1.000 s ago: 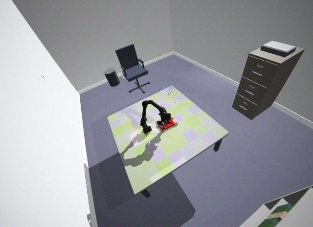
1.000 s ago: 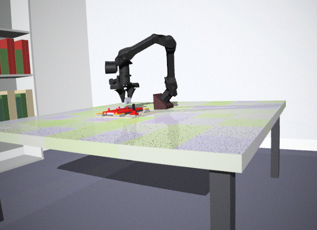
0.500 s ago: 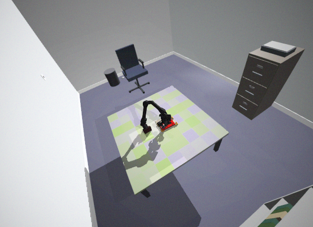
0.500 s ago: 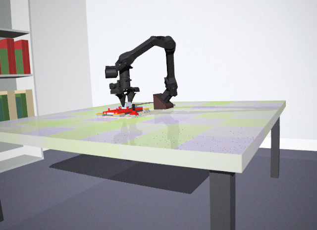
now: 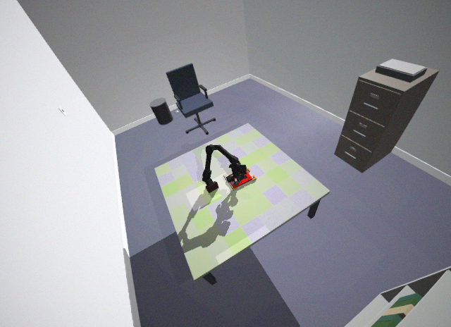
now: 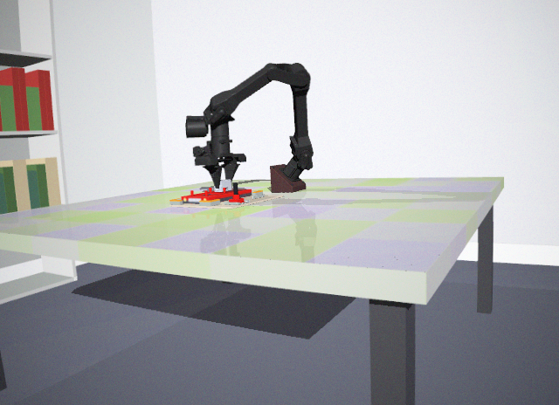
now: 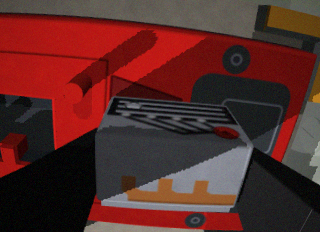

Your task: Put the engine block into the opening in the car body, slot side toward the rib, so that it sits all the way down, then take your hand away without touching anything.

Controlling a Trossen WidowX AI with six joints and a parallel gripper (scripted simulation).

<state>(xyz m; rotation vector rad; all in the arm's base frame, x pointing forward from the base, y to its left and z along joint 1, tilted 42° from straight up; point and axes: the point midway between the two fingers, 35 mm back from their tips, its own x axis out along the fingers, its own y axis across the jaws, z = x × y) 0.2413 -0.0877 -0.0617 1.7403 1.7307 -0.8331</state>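
Now: the grey engine block right at my gripper tip. Also, from my gripper tip: short black post (130 mm to the left, 120 mm ahead).
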